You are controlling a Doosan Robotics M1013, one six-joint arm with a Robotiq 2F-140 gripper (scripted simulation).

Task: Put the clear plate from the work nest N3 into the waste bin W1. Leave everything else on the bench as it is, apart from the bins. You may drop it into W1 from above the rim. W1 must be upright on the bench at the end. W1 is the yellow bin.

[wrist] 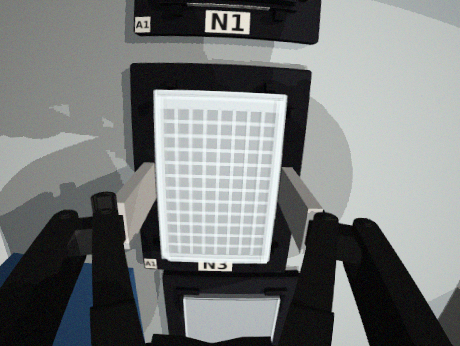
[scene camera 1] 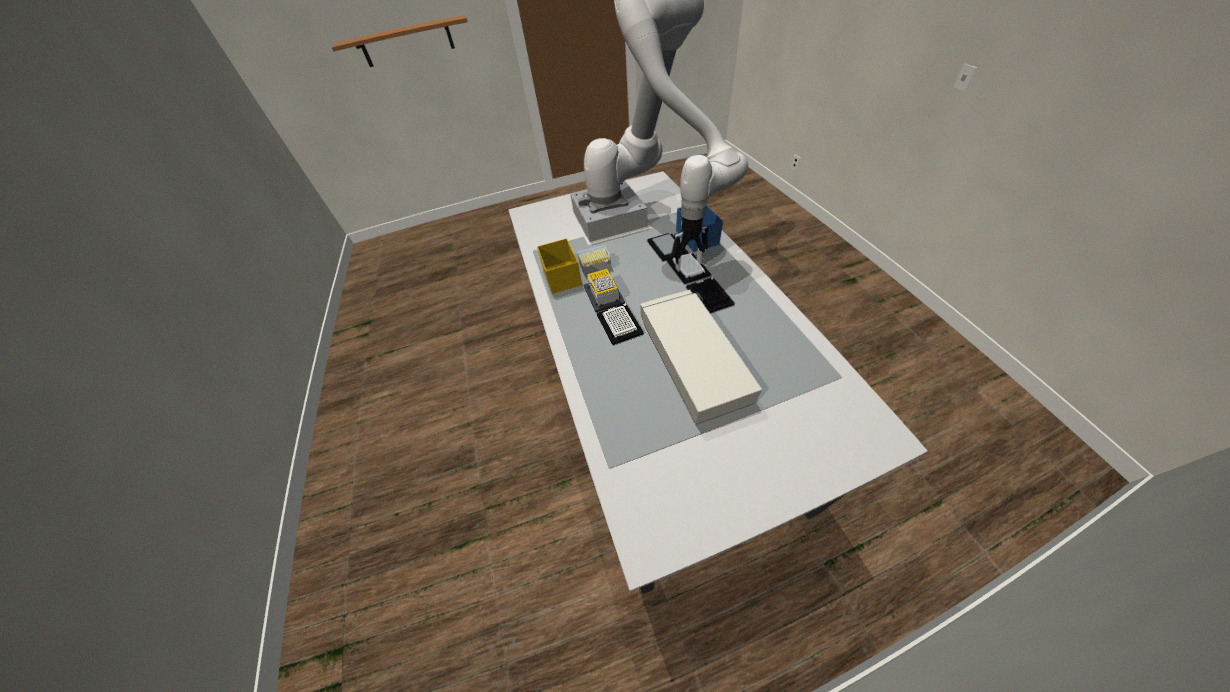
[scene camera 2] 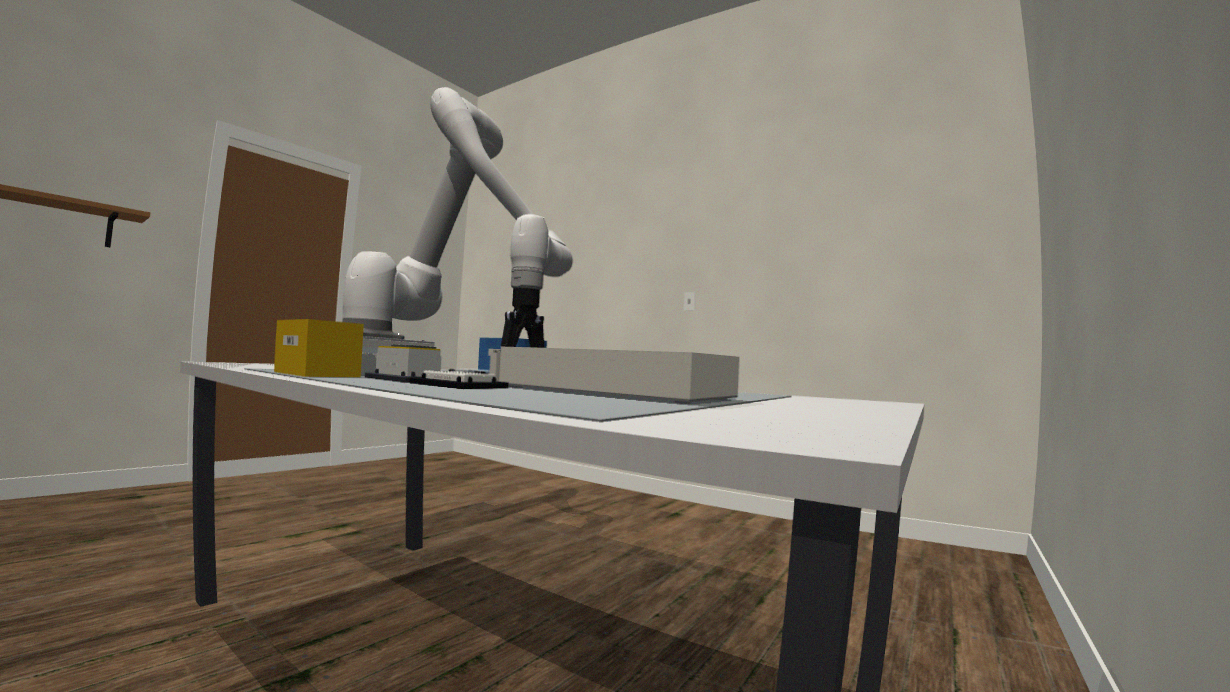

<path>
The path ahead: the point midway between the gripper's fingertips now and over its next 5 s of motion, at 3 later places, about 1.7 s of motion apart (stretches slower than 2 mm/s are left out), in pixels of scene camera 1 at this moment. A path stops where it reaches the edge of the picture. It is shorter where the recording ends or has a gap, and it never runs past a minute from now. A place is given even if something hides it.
The gripper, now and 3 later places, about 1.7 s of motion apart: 688, 266; 688, 263; 689, 252; 690, 240
</path>
